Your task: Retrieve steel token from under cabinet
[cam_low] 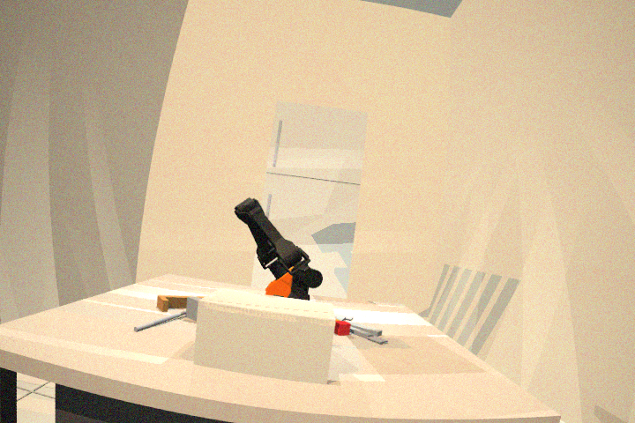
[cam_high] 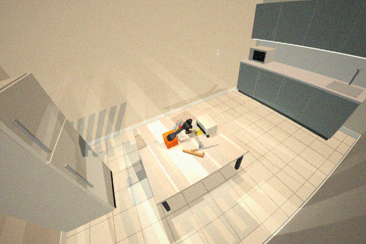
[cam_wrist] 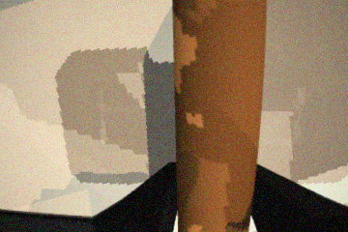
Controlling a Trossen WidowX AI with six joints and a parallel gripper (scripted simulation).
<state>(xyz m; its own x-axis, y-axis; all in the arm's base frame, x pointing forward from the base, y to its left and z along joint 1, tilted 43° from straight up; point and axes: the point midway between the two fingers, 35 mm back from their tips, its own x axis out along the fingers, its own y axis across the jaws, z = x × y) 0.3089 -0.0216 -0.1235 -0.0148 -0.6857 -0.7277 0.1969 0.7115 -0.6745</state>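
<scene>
Right now the red cube is 160 mm to the left of my gripper tip, 40 mm behind it and 10 mm above it. Round my gripper tip: yellow-orange block (160 mm behind, 110 mm to the left, 10 mm above); then grey bar (240 mm to the left, 100 mm behind); then small grey block (320 mm to the right, 30 mm above, 20 mm ahead).
</scene>
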